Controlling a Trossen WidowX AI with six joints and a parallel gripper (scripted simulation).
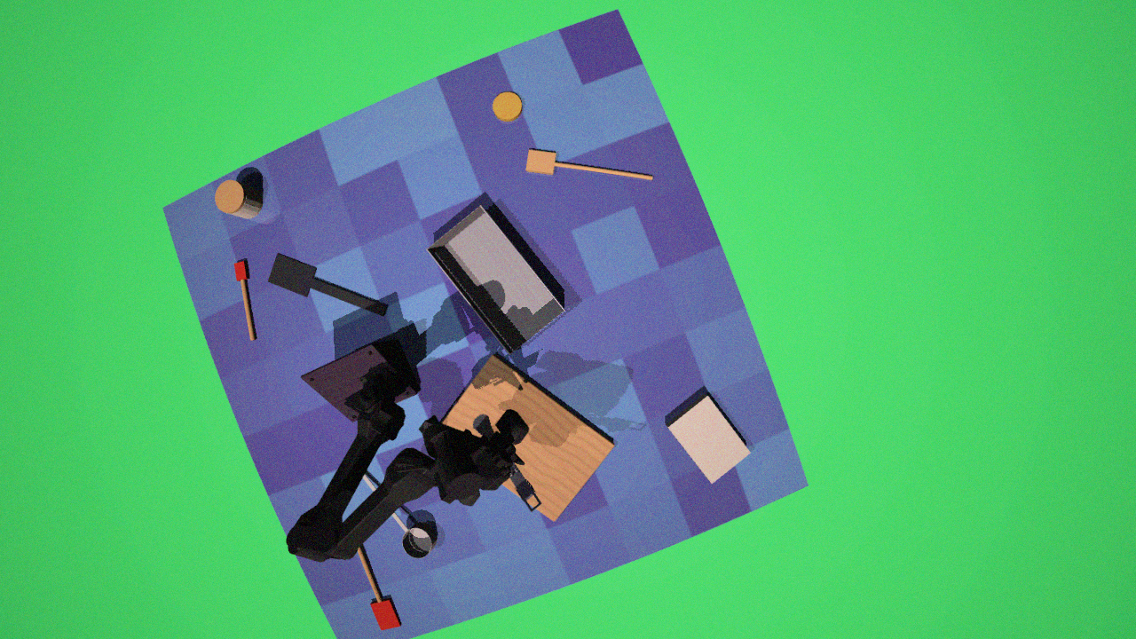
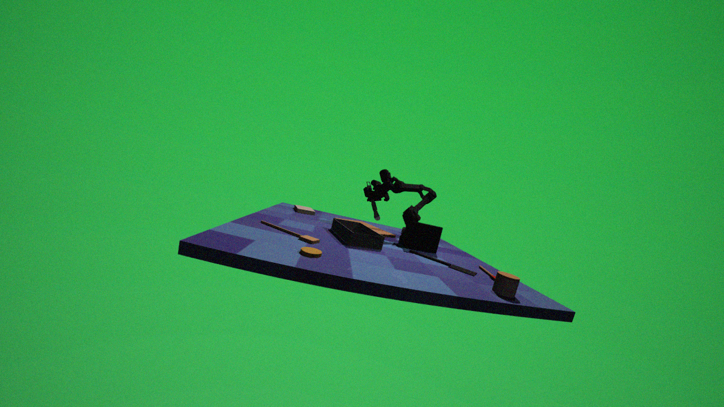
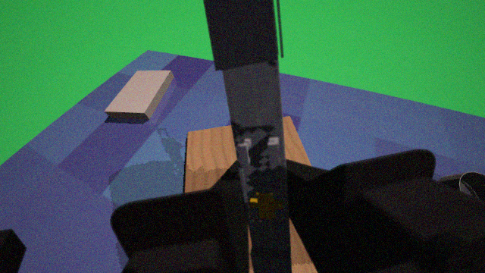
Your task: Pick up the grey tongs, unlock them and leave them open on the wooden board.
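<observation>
The yellow lock piece is 30 mm to the left of my gripper tip, 20 mm behind it and 20 mm above it. From my gripper tip the other things lie so: block: 400 mm ahead, 170 mm below, 160 mm to the right; then roasting tin: 380 mm to the left, 150 mm below, 80 mm ahead; then wooden board: 170 mm below, 10 mm to the left, 10 mm behind.
</observation>
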